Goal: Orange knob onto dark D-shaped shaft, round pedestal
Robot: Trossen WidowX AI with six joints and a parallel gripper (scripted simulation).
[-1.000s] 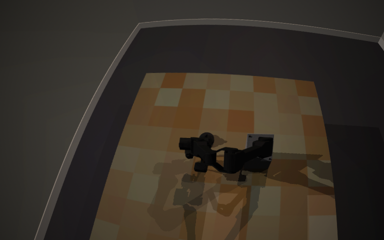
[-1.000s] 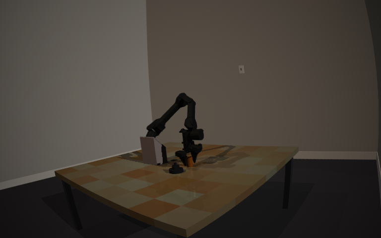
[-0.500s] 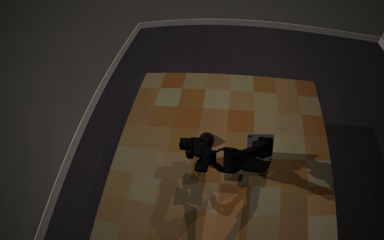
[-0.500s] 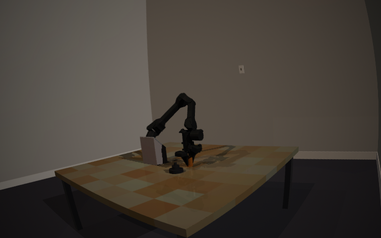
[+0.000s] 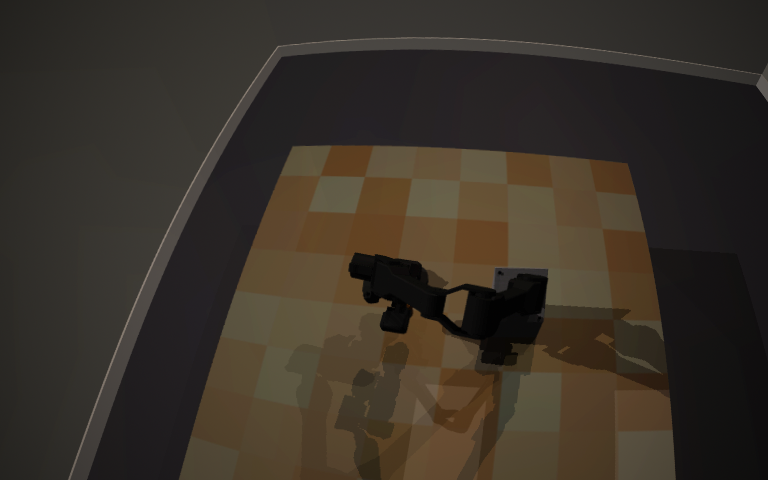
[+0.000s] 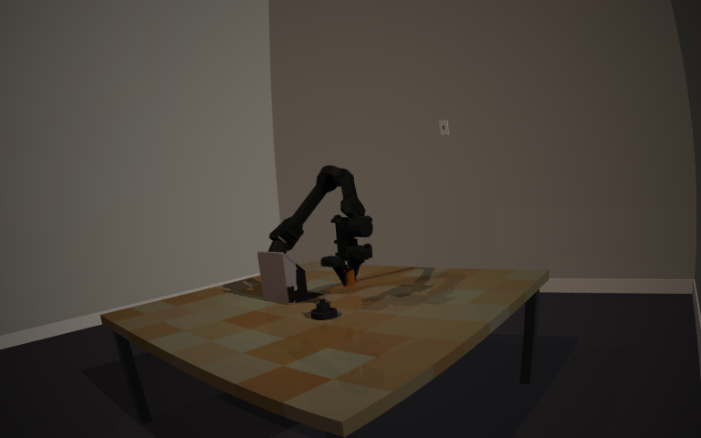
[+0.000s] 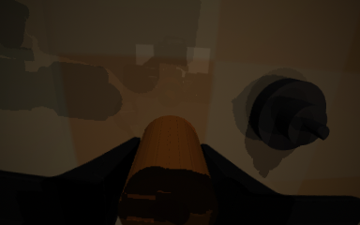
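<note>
My gripper tip is now 140 mm to the left of the shaft pedestal and 50 mm above it. The rest, counted from my gripper tip: orange knob 20 mm above.
</note>
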